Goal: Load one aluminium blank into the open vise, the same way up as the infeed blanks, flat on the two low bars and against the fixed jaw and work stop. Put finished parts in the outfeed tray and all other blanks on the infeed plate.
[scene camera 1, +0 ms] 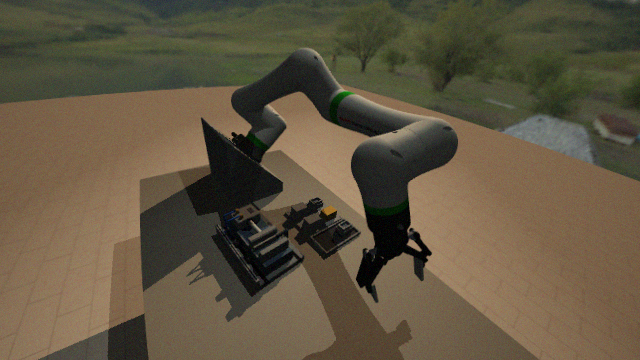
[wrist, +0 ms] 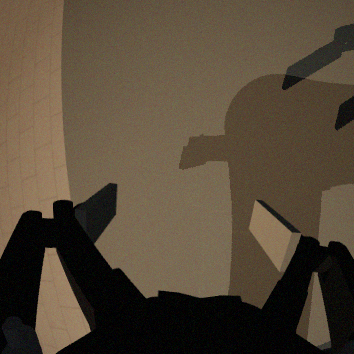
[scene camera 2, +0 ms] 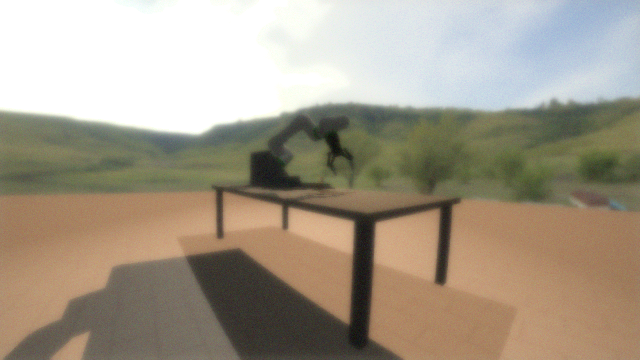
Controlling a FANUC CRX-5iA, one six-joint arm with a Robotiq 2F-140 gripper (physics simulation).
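Seen in the pictures: gripper, fingertip midpoint: [scene camera 1: 397, 287] [wrist: 185, 207] [scene camera 2: 344, 172]; arm's base, link origin: [scene camera 1: 247, 154] [scene camera 2: 273, 168].
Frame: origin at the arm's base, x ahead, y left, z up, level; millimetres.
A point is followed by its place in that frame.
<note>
My gripper [scene camera 1: 397, 284] {x 859, y -42, z -35 mm} [scene camera 2: 341, 165] {x 859, y -42, z -35 mm} [wrist: 185, 207] {x 859, y -42, z -35 mm} is open and empty, high above the table, to the right of the fixtures in scene camera 1. The vise [scene camera 1: 267, 245] {x 470, y -192, z -102 mm} stands left of the tray on a dark base; its bars, jaw and stop are too dark to tell apart. A dark rimmed tray [scene camera 1: 325, 257] {x 600, y -28, z -162 mm} holds a small grey part [scene camera 1: 344, 227] {x 562, y 113, z -137 mm} near its back right side. Behind the tray, a small grey part [scene camera 1: 315, 202] {x 384, y 115, z -119 mm} stands near an orange block [scene camera 1: 328, 212] {x 469, y 111, z -118 mm}. Which parts are blanks and which way up they lie, I cannot tell. The infeed plate is not clearly made out.
A tall dark panel [scene camera 1: 232, 167] {x 158, y -149, z 43 mm} [scene camera 2: 264, 169] {x 75, y -156, z -12 mm} stands behind the vise, beside the arm's base. The table [scene camera 1: 185, 330] {x 536, y -497, z -162 mm} [scene camera 2: 400, 201] {x 1382, y -336, z -162 mm} carries the fixtures. Shadows of the arm and gripper fall across the table top. Scene camera 2 is blurred.
</note>
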